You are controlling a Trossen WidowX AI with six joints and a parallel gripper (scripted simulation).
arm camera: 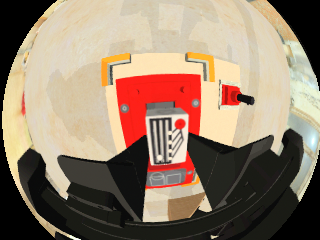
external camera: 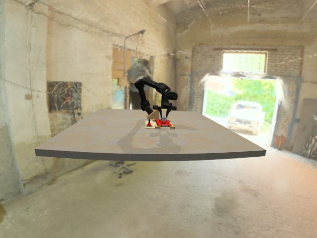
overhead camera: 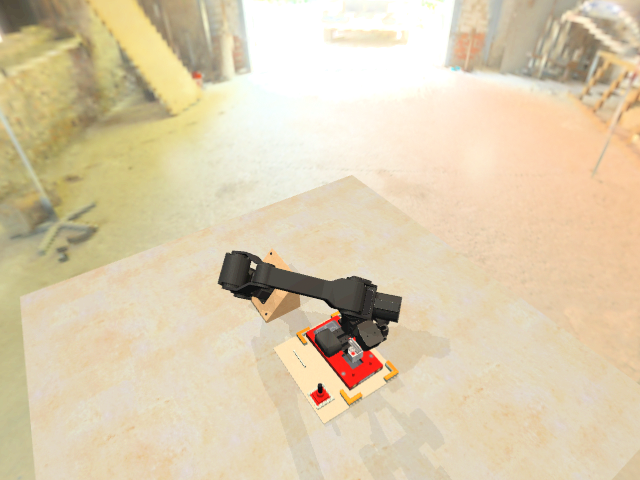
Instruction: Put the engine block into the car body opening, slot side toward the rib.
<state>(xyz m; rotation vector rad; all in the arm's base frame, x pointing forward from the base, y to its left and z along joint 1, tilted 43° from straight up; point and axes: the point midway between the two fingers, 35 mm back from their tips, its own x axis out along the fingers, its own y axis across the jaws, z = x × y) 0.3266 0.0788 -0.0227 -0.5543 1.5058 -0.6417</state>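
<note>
Right now my gripper tip is 10 mm above the engine block.
</note>
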